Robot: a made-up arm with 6 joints.
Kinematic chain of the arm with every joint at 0, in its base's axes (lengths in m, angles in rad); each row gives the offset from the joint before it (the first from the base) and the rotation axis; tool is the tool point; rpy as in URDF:
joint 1: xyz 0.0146 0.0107 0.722 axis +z
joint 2: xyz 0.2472 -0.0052 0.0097 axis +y
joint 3: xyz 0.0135 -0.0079 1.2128 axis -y
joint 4: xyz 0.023 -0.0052 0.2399 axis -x
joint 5: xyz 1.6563 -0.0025 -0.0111 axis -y
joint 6: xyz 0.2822 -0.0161 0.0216 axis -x
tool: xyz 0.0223 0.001 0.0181 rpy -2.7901 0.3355 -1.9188
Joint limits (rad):
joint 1: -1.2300..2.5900
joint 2: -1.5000..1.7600
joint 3: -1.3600..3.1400
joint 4: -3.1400..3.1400
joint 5: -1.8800..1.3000
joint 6: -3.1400..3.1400
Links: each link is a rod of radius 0.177 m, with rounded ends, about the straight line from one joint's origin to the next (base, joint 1, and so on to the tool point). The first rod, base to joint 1, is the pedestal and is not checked.
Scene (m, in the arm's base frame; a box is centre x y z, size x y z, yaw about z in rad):
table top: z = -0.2
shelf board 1: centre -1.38 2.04 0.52 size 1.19 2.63 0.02 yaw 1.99
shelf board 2: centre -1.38 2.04 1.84 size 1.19 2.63 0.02 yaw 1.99
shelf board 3: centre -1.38 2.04 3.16 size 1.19 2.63 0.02 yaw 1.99
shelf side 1: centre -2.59 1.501 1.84 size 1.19 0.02 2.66 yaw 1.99
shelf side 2: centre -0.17 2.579 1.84 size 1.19 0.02 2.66 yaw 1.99
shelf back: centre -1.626 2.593 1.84 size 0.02 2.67 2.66 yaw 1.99
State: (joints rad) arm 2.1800 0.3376 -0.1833 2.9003 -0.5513 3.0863
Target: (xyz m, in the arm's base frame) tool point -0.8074 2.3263 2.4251
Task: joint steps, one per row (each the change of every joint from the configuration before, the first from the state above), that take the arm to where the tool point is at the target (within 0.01 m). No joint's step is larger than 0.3 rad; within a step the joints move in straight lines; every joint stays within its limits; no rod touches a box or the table.
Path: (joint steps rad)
1: 0.0485 -0.2891 -0.2583 0.0051 -0.0561 0.0000
2: 0.0484 -0.2892 -0.2583 0.0051 -0.0561 0.0000
3: 0.0485 -0.2891 -0.2583 0.0050 -0.0561 0.0000
4: 0.0484 -0.2891 -0.2583 0.0051 -0.0561 0.0000
5: -0.1619 0.0656 0.2470 -0.0166 0.0526 -0.0012
6: -0.1618 0.0657 0.2470 -0.0166 0.0526 -0.0011
7: -0.1619 0.0656 0.2470 -0.0166 0.0526 -0.0011
8: 0.0138 0.2864 0.2558 0.0064 0.0151 0.0010
9: 0.0138 0.2863 0.2558 0.0064 0.0150 0.0010
10: 0.0138 0.2864 0.2558 0.0063 0.0150 0.0010

